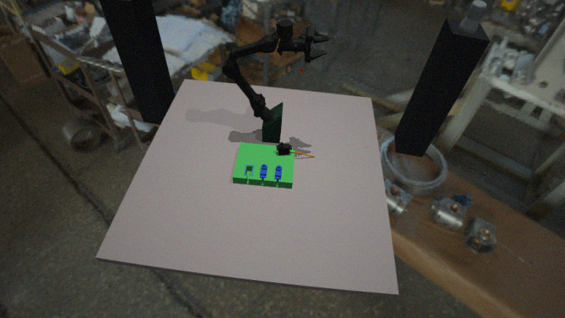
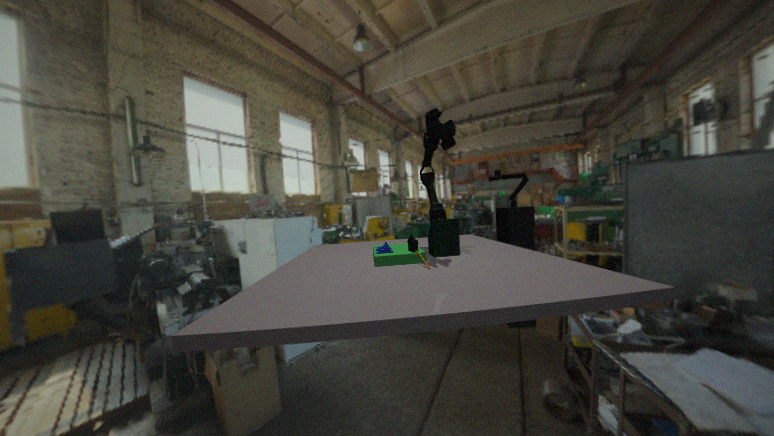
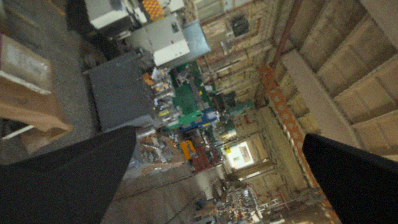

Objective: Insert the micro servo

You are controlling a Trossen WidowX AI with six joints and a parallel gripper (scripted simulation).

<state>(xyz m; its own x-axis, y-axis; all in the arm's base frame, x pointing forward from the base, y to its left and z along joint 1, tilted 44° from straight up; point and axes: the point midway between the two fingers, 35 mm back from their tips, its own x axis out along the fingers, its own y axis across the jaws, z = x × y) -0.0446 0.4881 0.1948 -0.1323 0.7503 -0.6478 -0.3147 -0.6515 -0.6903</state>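
My gripper tip is 590 mm above the deck, 220 mm to the left of it and 200 mm short of it.
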